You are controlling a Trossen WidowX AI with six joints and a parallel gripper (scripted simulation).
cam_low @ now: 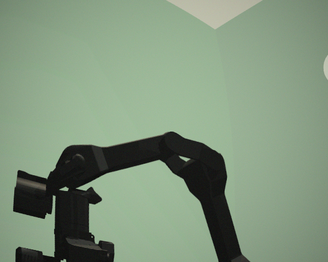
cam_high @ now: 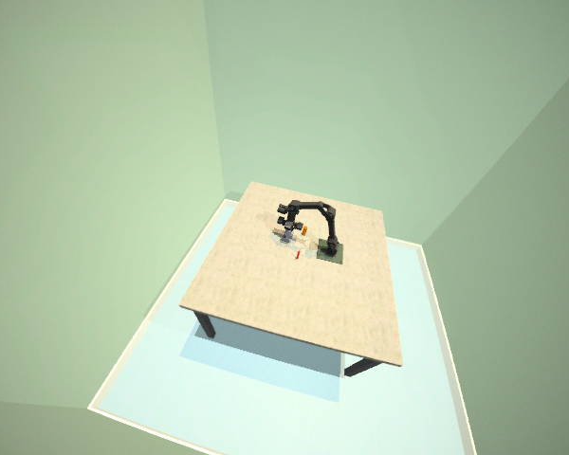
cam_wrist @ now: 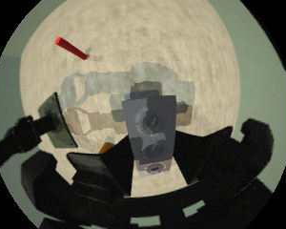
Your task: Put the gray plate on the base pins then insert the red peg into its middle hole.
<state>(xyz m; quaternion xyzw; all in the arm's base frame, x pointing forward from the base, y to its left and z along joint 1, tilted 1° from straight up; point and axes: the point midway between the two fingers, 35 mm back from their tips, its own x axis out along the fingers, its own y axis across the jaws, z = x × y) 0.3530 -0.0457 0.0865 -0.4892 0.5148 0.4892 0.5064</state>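
My gripper tip is now 12 cm past the red peg, 18 cm to the right of it and 2 cm above it. From my gripper tip the other things lie so: gray plate: 3 cm above; then orange cylinder: 11 cm behind, 6 cm to the right, 2 cm below.
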